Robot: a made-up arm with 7 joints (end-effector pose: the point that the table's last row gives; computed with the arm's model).
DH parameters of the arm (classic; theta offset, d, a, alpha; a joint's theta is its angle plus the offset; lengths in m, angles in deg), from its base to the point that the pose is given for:
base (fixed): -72.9 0 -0.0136 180
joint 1: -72.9 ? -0.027 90
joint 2: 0 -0.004 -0.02 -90
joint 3: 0 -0.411 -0.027 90
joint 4: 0 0.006 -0.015 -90
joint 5: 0 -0.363 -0.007 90
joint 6: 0 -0.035 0 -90
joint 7: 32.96 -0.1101 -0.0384 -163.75
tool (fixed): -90.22 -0.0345 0 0
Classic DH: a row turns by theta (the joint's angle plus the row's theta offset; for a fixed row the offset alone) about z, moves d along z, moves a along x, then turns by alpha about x.
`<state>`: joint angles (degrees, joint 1 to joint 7).
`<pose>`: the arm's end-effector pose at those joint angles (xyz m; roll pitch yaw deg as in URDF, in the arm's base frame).
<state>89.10 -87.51 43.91 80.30 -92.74 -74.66 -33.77</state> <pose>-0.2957 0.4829 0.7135 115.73 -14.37 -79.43</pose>
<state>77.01 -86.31 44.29 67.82 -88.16 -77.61 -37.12</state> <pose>-0.3900 0.4863 0.7080 119.12 -22.63 -81.60</pose>
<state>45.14 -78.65 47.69 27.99 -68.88 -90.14 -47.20</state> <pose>-0.6125 0.4187 0.6761 150.19 -32.26 -109.85</pose>
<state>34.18 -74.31 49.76 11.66 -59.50 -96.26 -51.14</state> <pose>-0.6576 0.3750 0.6699 164.23 -26.57 -125.03</pose>
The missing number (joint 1, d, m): -0.544
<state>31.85 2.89 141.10 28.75 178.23 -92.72 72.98</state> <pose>-0.2292 -0.0205 1.2622 -159.74 41.51 30.49</pose>
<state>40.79 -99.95 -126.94 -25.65 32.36 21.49 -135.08</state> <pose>-0.7417 0.4343 0.5894 -92.10 19.15 32.10</pose>
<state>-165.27 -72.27 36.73 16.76 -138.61 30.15 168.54</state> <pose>0.7381 -0.2072 0.8780 3.96 83.32 -31.72</pose>
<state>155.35 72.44 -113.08 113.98 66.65 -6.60 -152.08</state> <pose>-0.0437 -0.4235 0.7939 79.17 64.93 52.83</pose>
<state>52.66 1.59 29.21 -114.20 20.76 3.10 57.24</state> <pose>-0.0853 0.4643 0.7789 -150.87 48.89 -50.55</pose>
